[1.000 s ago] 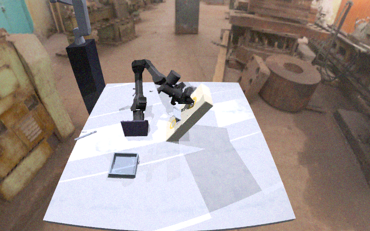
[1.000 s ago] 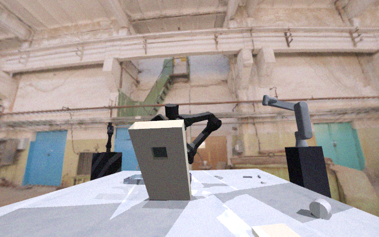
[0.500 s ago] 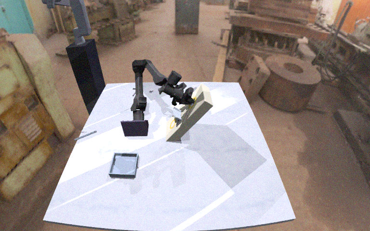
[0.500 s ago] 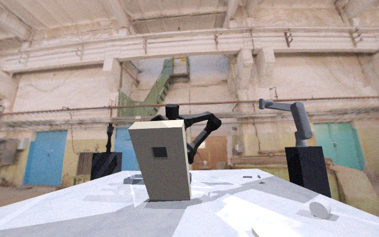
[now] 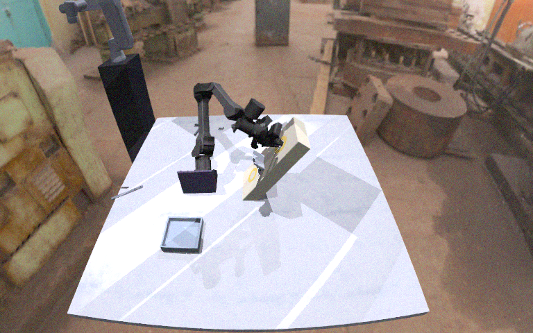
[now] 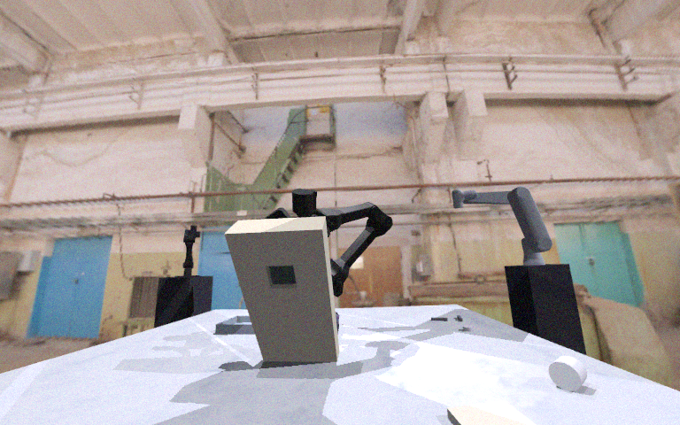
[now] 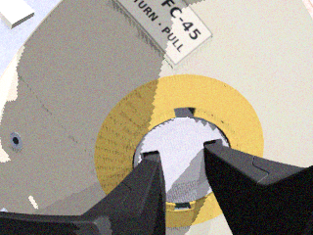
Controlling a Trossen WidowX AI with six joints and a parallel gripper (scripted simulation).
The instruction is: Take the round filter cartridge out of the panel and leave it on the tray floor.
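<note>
My gripper tip is 40 mm past the cream service panel and 80 mm above it. Also, from my gripper tip: grey tray (400 mm behind, 300 mm to the right, 220 mm below).
</note>
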